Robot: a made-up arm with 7 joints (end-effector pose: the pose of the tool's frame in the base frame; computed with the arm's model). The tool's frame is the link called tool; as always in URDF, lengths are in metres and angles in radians. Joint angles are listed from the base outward.
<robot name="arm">
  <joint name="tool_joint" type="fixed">
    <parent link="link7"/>
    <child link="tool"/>
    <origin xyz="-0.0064 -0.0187 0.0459" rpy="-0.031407 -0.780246 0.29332"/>
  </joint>
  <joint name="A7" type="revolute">
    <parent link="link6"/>
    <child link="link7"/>
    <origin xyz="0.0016 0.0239 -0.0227"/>
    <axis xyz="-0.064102 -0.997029 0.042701"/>
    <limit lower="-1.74" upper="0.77"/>
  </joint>
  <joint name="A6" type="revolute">
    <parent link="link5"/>
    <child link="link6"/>
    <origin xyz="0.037 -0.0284 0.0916"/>
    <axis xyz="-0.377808 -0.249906 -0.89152"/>
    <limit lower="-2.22" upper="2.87"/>
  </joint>
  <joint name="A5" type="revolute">
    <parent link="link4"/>
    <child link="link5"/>
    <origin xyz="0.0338 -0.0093 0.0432"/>
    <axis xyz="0 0 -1"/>
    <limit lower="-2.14" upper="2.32"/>
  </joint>
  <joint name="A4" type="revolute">
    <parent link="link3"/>
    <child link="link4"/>
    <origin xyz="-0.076 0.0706 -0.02"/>
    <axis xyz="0 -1 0"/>
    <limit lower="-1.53" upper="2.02"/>
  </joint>
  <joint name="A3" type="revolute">
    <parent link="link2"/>
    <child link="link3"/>
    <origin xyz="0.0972 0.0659 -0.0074"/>
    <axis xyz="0 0 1"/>
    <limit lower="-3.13" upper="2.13"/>
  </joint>
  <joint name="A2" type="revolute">
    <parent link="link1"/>
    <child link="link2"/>
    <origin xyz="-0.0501 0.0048 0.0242"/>
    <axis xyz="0 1 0"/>
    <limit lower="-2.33" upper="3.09"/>
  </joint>
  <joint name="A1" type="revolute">
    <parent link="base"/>
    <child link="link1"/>
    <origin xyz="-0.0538 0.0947 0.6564"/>
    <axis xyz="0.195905 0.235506 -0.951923"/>
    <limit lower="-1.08" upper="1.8"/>
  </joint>
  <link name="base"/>
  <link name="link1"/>
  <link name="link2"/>
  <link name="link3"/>
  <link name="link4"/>
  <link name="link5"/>
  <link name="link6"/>
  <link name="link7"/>
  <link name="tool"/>
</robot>
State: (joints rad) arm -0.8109 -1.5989 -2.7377 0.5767 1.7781 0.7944 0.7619
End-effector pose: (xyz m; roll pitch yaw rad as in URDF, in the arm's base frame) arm -0.2706 0.0569 0.8645 -1.6985 0.2016 -2.5591
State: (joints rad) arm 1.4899 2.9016 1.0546 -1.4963 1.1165 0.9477 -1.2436
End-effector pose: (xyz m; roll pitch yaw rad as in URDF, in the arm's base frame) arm 0.0441 0.2890 0.7514 1.6197 0.1553 2.3212
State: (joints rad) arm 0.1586 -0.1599 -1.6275 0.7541 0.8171 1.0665 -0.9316
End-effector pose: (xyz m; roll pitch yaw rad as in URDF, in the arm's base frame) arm 0.0093 0.3094 0.8114 0.6588 -0.0432 2.7335
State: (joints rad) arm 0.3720 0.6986 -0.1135 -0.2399 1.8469 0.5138 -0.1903
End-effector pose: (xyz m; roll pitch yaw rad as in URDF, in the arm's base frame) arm 0.0621 0.1565 0.7321 -1.5595 -0.6068 -1.4525
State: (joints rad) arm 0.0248 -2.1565 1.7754 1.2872 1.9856 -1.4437 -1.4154
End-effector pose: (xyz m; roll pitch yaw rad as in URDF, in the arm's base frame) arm -0.2049 -0.0222 0.7596 -0.7339 0.3954 2.3981
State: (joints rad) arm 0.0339 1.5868 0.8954 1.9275 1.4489 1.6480 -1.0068
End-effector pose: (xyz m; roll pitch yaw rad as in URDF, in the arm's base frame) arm -0.2014 0.0038 0.7348 -0.7488 0.1550 -2.8982
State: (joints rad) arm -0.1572 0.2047 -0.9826 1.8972 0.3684 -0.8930 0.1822
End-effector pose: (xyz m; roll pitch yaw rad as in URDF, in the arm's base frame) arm -0.1752 0.3583 0.6428 -2.1586 -0.3341 2.0735
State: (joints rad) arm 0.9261 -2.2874 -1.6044 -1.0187 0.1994 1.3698 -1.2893
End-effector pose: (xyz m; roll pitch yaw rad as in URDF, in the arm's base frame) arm -0.1196 0.1326 0.7691 2.1086 0.9645 -1.0117
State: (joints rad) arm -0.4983 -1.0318 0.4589 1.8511 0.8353 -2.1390 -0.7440
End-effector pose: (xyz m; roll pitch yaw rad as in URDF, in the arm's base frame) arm -0.1275 0.0331 0.5518 -1.6028 0.7982 2.9812
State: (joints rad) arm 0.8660 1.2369 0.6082 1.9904 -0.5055 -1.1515 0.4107
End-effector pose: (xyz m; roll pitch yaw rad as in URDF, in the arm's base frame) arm -0.1413 0.1073 0.8134 -2.2817 -1.1852 -3.0977
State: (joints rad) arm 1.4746 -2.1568 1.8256 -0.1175 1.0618 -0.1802 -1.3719
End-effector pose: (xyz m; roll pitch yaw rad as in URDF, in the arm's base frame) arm -0.0062 0.2485 0.7971 -1.0702 -0.4794 -0.5116
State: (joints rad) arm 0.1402 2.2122 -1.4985 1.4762 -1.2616 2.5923 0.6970
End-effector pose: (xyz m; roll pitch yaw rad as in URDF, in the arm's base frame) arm -0.1496 0.3791 0.4984 -1.9276 0.4159 1.9932
